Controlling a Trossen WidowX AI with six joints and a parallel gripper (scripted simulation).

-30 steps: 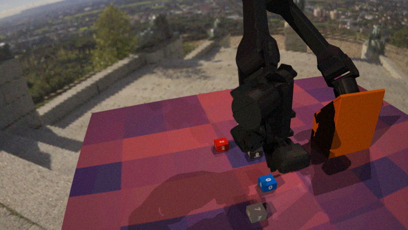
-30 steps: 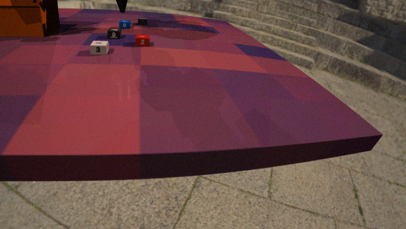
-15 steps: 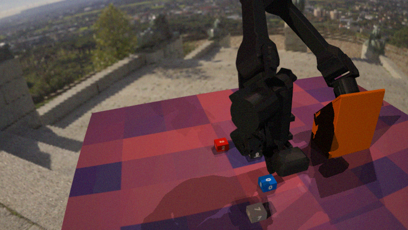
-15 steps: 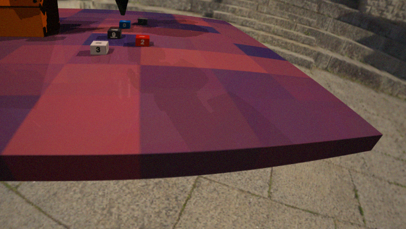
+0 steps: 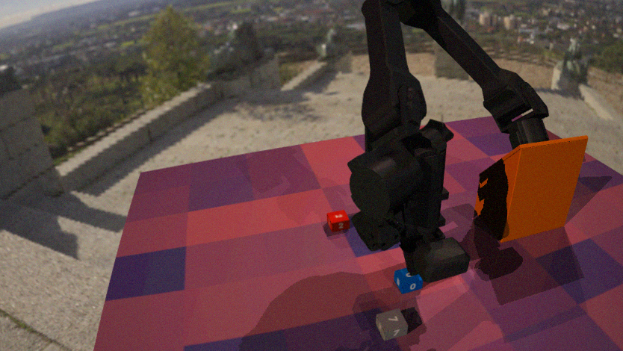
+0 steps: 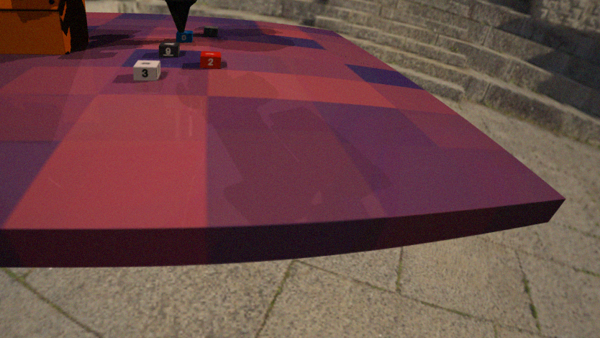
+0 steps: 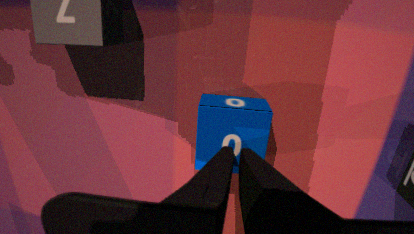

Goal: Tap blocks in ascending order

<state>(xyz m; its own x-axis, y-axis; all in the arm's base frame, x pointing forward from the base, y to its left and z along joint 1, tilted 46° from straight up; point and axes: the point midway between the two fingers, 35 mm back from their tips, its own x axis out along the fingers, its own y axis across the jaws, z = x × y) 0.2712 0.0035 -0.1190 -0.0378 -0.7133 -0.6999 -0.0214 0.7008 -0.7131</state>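
The blue 0 block lies 1 cm ahead of my gripper tip and 1 cm below it. The rest, counted from my gripper tip: red 2 block (7 cm ahead, 17 cm to the right, 1 cm below); white 3 block (2 cm behind, 24 cm to the right, 1 cm below); grey 7 block (6 cm ahead, 8 cm to the left, 1 cm below).
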